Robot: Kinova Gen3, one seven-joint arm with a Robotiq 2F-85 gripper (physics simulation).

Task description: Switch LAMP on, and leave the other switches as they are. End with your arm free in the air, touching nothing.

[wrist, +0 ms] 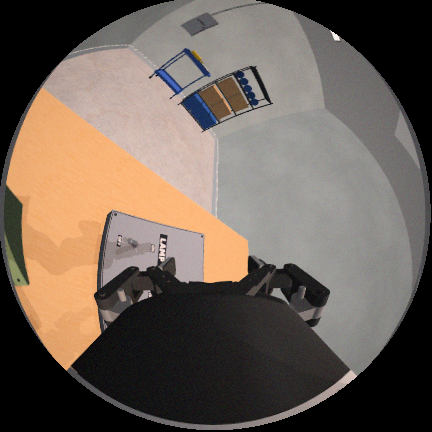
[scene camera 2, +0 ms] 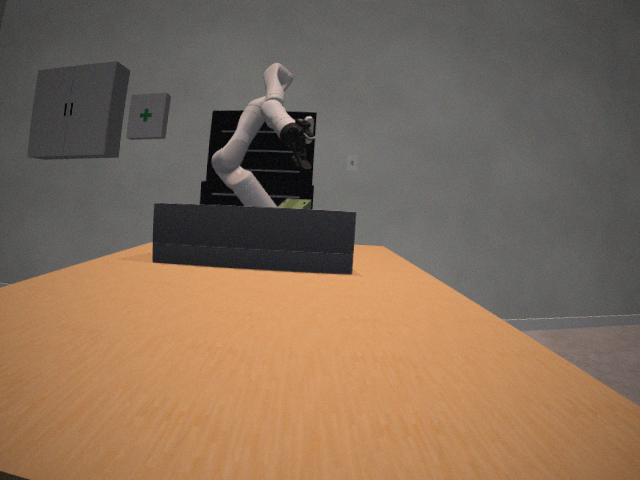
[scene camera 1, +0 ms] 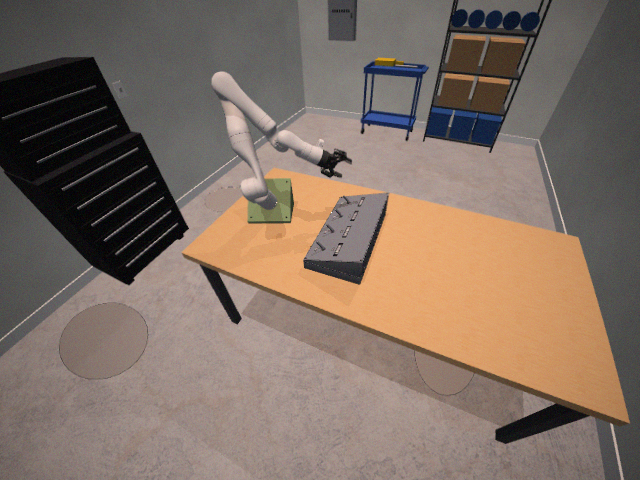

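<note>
A dark grey sloped switch panel stands on the table, with several levers in a row. The LAMP label shows in the wrist view, beside the lever at the panel's far end. This LAMP lever appears to lean toward the OFF mark, away from the ON mark. The other levers are too small to read in scene camera 1 and largely hidden in the wrist view. My gripper is open and empty, in the air above the panel's far end, touching nothing.
The arm's green base plate is on the wooden table. A black drawer cabinet, a blue cart and a shelf rack stand away from the table.
</note>
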